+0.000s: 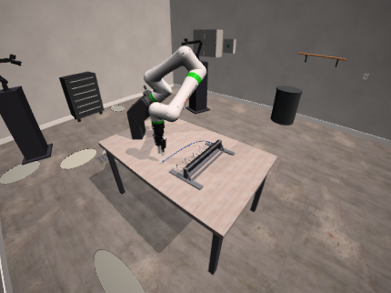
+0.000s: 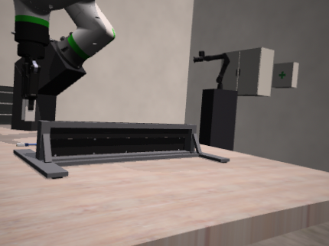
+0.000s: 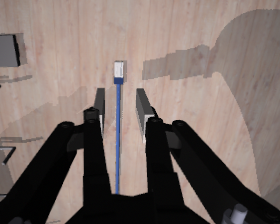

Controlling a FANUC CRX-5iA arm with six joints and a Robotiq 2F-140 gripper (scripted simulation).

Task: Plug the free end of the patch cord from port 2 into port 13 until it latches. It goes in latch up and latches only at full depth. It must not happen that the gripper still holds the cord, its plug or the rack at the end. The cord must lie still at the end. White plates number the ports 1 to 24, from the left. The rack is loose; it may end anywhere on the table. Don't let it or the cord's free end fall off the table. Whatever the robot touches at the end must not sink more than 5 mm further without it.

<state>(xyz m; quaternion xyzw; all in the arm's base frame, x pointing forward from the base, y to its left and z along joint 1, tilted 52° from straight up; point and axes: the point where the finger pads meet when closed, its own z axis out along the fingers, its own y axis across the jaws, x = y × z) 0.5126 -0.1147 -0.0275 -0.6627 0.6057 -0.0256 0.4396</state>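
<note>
Now: hand 1 cm to the left of the pale plug and 11 cm above it.
</note>
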